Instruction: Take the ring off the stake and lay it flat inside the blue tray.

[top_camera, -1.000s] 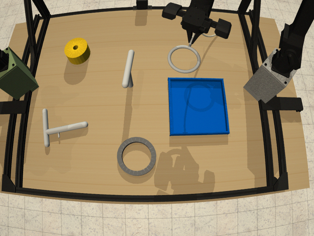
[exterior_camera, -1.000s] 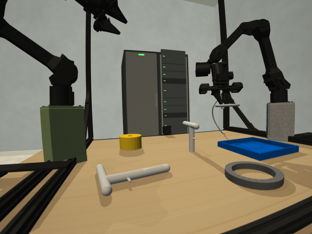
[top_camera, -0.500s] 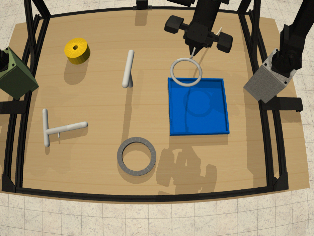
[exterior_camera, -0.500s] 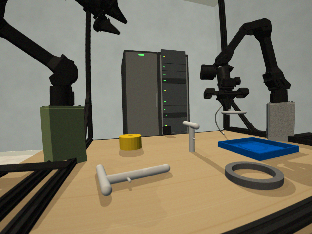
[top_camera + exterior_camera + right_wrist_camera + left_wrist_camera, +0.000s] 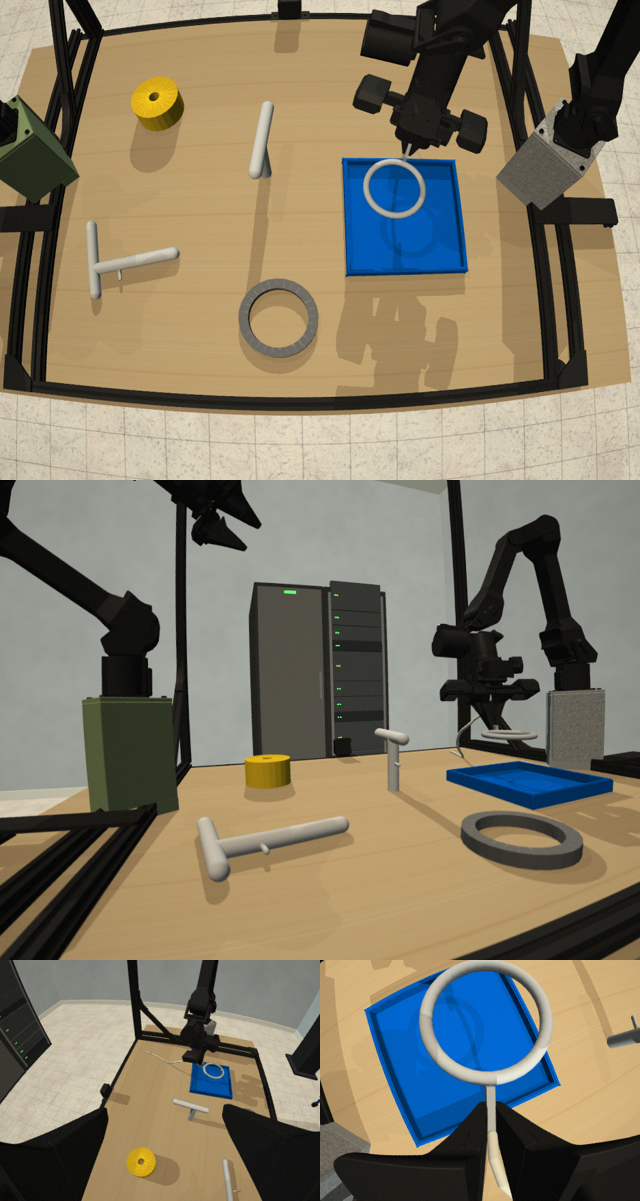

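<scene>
The blue tray lies 80 mm ahead of my left hand and 120 mm below it. Also, from my left hand: yellow cylinder: 130 mm behind, 430 mm to the right, 100 mm below; t-shaped peg: 170 mm ahead, 470 mm to the right, 120 mm below.
</scene>
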